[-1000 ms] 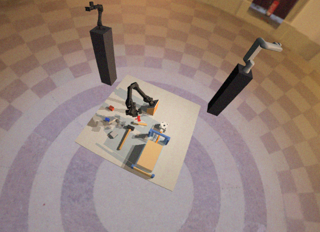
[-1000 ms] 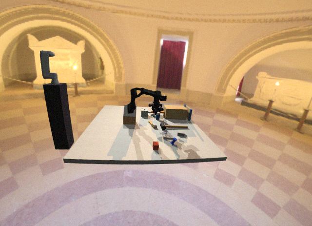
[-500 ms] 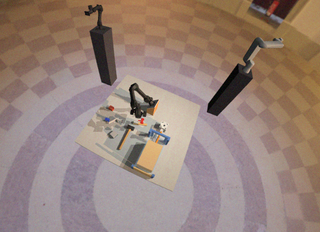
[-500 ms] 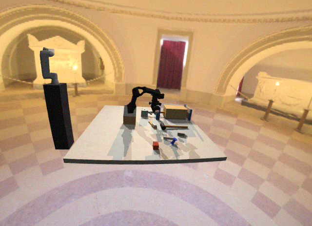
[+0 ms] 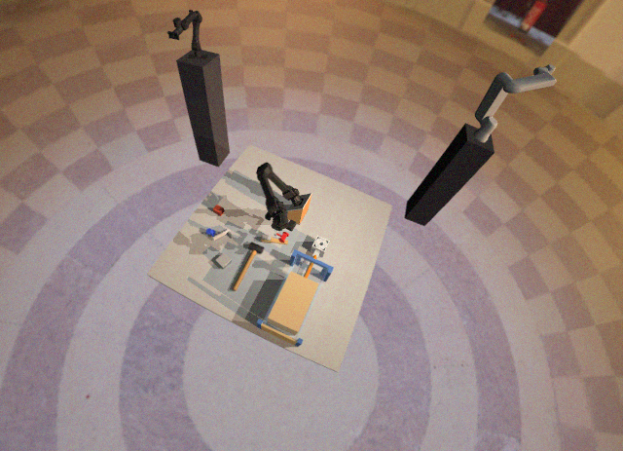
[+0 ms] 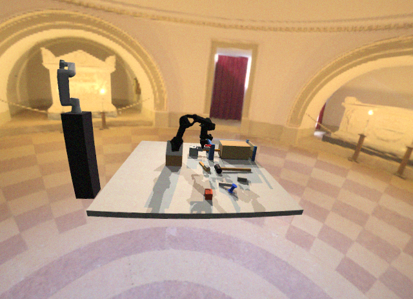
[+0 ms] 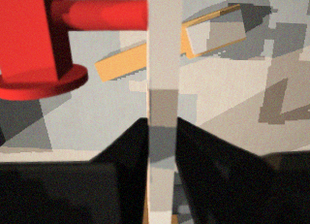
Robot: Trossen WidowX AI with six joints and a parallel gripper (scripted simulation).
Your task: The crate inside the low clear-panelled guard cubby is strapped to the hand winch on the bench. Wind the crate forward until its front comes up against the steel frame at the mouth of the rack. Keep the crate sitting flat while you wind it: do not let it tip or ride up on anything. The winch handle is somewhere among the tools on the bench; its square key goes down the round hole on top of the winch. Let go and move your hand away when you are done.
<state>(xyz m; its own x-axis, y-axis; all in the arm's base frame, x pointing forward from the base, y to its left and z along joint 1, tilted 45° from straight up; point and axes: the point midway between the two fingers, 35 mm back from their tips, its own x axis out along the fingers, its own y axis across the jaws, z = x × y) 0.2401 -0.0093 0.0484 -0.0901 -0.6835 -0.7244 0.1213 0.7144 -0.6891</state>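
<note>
Right now my gripper tip is 6 cm short of the red knob, 3 cm to the right of it and 1 cm below it. Round my gripper tip: winch: 27 cm to the left, 14 cm below, 5 cm behind; then red-knobbed handle: 2 cm ahead, 1 cm to the left, 1 cm above; then frame: 26 cm to the left, 12 cm ahead, 6 cm below.
</note>
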